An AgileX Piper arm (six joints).
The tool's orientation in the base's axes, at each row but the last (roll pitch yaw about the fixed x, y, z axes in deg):
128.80, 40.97, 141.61
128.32, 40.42, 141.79
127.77, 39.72, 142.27
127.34, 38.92, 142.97
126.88, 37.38, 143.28
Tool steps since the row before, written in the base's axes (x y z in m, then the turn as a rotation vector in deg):
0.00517, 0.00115, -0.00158, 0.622, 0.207, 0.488
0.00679, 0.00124, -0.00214, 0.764, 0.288, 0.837
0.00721, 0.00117, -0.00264, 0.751, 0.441, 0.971
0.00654, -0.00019, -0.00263, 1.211, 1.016, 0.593
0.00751, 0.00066, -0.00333, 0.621, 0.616, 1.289
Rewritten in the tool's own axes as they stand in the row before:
-0.00148, -0.00006, 0.00532, -0.591, 0.447, 0.344
-0.00209, -0.00039, 0.00691, -0.864, 0.719, 0.323
-0.00215, -0.00085, 0.00741, -0.870, 0.922, 0.308
-0.00250, -0.00199, 0.00628, -0.649, 1.124, 1.080
-0.00245, -0.00184, 0.00765, -0.885, 1.276, 0.124

